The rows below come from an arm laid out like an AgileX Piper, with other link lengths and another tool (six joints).
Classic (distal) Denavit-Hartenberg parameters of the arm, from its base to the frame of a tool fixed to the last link. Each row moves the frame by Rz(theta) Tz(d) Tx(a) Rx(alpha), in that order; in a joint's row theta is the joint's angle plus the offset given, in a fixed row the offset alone. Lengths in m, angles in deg.
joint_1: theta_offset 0, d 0.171, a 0, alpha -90
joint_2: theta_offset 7.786, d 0, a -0.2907, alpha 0
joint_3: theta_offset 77.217, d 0, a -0.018, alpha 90
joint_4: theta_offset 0, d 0.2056, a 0, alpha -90
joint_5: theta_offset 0, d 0, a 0, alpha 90
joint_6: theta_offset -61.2, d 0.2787, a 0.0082, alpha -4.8
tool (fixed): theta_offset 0, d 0.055, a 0, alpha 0
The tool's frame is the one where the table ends.
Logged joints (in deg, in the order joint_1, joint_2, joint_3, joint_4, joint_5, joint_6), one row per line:
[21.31 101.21 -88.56 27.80 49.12 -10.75]
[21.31 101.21 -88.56 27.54 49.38 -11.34]
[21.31 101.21 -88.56 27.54 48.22 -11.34]
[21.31 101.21 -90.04 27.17 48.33 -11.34]
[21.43 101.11 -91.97 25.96 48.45 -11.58]
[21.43 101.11 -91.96 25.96 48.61 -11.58]
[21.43 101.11 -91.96 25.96 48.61 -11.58]
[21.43 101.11 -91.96 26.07 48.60 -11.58]
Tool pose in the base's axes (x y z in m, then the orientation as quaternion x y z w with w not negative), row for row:
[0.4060 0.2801 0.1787 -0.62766 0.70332 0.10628 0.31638]
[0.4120 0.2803 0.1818 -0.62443 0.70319 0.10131 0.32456]
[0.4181 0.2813 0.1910 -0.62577 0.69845 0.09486 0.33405]
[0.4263 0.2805 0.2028 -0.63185 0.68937 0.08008 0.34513]
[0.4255 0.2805 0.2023 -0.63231 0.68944 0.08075 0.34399]
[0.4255 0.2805 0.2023 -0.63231 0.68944 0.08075 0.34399]
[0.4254 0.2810 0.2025 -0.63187 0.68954 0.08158 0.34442]
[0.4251 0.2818 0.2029 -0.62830 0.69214 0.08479 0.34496]
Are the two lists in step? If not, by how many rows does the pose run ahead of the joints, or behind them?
The pose runs 1 row ahead of the joints: the pose in row i belongs to the joints in row i + 1.
